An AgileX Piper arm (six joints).
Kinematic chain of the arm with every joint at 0, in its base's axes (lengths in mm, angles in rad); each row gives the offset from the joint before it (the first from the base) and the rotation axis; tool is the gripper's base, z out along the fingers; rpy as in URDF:
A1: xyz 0 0 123 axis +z
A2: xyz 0 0 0 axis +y
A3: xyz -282.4 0 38.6 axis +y
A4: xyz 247.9 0 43.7 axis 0.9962 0 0.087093
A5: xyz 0 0 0 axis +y
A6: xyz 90.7 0 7.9 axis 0.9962 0 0.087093
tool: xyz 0 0 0 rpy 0 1.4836 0
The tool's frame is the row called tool.
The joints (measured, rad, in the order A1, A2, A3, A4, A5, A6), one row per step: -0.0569 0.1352 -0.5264 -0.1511 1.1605 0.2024; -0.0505 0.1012 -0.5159 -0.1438 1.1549 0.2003; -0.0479 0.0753 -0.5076 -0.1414 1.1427 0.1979; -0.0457 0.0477 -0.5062 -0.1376 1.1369 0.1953; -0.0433 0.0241 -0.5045 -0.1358 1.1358 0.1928; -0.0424 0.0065 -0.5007 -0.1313 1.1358 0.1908; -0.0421 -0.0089 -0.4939 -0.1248 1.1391 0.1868; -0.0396 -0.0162 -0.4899 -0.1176 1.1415 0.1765; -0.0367 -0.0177 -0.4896 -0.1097 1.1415 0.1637; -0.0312 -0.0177 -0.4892 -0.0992 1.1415 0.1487; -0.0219 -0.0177 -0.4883 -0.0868 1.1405 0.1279; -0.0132 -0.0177 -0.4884 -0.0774 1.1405 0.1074; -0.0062 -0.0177 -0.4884 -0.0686 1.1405 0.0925; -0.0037 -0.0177 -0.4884 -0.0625 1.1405 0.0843
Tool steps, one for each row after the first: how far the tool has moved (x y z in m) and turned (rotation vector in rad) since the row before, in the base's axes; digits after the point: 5 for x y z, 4 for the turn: -0.00388 0.00088 -0.00243 0.0029 -0.0290 0.0118; -0.00247 0.00039 -0.00139 -0.0021 -0.0293 0.0067; -0.00366 0.00051 0.00000 -0.0007 -0.0316 0.0063; -0.00328 0.00029 -0.00049 -0.0016 -0.0226 0.0048; -0.00218 0.00046 -0.00120 0.0015 -0.0136 0.0044; -0.00163 0.00058 -0.00231 0.0021 -0.0050 0.0056; -0.00065 0.00058 -0.00141 -0.0026 0.0003 0.0116; -0.00009 0.00062 -0.00016 -0.0043 0.0003 0.0139; 0.00017 0.00080 -0.00018 -0.0040 0.0020 0.0191; 0.00030 0.00093 -0.00025 -0.0074 0.0019 0.0271; 0.00010 0.00069 -0.00003 -0.0097 0.0016 0.0246; 0.00008 0.00066 -0.00004 -0.0054 0.0010 0.0196; 0.00003 0.00048 -0.00003 -0.0019 0.0005 0.0102
